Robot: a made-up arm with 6 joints.
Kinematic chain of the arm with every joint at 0, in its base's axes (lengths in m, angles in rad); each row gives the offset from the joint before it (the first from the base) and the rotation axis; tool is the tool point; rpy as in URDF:
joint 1: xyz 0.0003 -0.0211 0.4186 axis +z
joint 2: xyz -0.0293 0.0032 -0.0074 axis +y
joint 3: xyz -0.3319 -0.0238 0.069 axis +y
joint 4: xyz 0.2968 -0.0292 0.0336 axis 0.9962 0 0.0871
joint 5: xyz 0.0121 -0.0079 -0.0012 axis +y
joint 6: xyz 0.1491 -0.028 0.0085 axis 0.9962 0 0.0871
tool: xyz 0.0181 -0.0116 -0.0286 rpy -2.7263 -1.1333 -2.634
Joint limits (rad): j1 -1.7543..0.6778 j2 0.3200..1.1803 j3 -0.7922..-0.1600 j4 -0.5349..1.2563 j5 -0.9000..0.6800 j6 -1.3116..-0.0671
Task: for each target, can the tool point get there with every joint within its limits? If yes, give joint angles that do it. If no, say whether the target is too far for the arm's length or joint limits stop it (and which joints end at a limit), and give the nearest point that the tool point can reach.
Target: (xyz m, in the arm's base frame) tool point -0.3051 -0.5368 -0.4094
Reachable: no: too far | nearest point -0.0982 -0.1874 0.3416 | short by 0.854 m
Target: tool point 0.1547 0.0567 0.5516
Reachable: yes | joints 0.3915 0.5599 -0.4506 1.0901 0.4169 -0.1775
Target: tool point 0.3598 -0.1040 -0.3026
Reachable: no: joint limits stop it (at a limit: joint 2, joint 3) | nearest point 0.1590 -0.0577 0.3284 | short by 0.664 m
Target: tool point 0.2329 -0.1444 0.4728
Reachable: yes | joints -0.0001 0.9384 -0.2413 0.1936 -0.2503 -1.2061
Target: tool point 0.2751 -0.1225 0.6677
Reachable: yes | joints 0.0368 0.8209 -0.6407 0.0328 -0.1904 -0.5513
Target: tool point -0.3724 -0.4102 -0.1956
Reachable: no: joint limits stop it (at a limit: joint 1, joint 2, joint 3) | nearest point -0.1396 -0.1692 0.3477 | short by 0.638 m
